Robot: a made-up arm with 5 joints.
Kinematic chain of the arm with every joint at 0, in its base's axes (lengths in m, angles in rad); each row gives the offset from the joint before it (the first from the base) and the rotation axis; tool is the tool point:
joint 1: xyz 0 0 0.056 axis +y
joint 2: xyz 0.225 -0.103 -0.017 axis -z
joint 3: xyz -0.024 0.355 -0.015 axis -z
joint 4: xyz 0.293 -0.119 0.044 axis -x
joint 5: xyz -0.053 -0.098 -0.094 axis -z
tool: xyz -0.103 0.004 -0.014
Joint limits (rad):
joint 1: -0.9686..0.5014
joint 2: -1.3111..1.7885
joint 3: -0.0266..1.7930
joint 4: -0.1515..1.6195
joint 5: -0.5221..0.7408
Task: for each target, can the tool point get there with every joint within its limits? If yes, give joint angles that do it. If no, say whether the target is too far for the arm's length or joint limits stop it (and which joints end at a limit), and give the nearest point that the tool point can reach.
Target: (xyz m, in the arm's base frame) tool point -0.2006 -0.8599 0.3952
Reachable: no: joint limits stop it (at a limit: joint 1, joint 2, joint 3, joint 5) | nearest point -0.0849 -0.3649 0.1694 | short by 0.556 m
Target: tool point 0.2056 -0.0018 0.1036
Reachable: yes | joints -0.7070 0.1197 0.6530 -0.0130 -0.0934
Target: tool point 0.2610 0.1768 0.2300
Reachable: yes | joints -0.8431 1.1183 1.4669 0.2114 0.2475
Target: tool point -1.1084 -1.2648 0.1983
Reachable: no: too far | nearest point -0.1530 -0.3532 0.0756 | short by 1.326 m
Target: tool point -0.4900 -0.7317 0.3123
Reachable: no: joint limits stop it (at a limit: joint 2, joint 3, joint 5) | nearest point -0.1366 -0.3534 0.1274 | short by 0.550 m
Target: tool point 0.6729 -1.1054 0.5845
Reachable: no: too far | nearest point 0.3389 -0.2956 0.3222 | short by 0.914 m
